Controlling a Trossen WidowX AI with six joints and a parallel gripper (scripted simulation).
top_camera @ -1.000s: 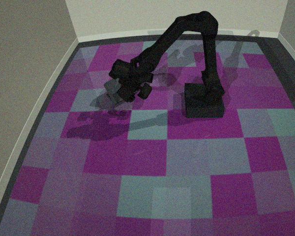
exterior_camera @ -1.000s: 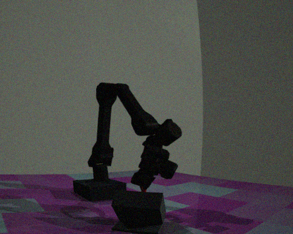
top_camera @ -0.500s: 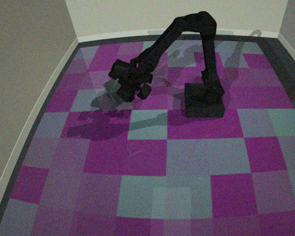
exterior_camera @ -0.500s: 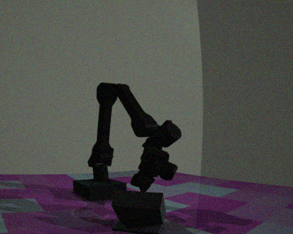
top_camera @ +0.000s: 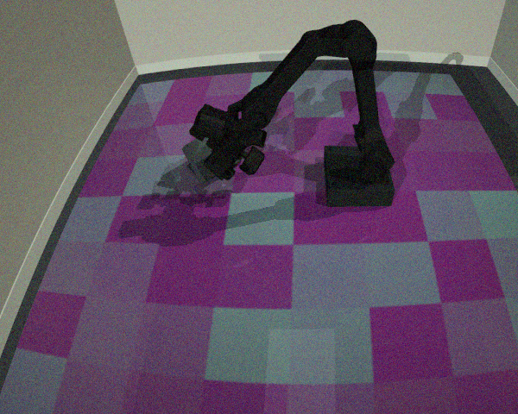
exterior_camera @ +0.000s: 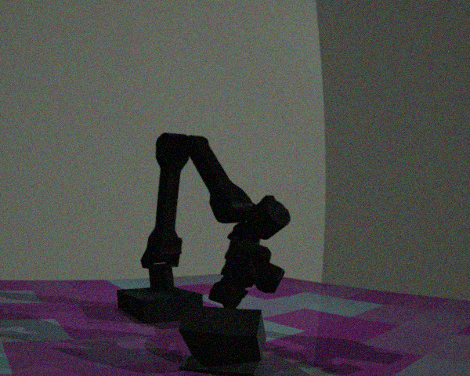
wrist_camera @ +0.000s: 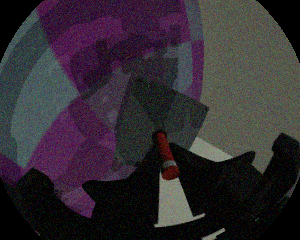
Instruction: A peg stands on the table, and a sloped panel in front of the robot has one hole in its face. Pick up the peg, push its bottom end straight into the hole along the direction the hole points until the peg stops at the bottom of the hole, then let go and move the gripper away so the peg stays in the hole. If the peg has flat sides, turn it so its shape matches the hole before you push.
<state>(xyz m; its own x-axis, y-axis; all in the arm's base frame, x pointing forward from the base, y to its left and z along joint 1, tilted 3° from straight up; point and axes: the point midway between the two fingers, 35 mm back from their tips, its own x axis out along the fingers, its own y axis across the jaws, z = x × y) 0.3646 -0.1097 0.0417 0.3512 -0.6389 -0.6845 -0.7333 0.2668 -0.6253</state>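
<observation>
Right now my gripper tip is 40 mm above the grey sloped panel, 30 mm to the left of it and 20 mm short of it. From my gripper tip the other things lie so: red peg (10 mm to the left, 10 mm behind, 10 mm above).
</observation>
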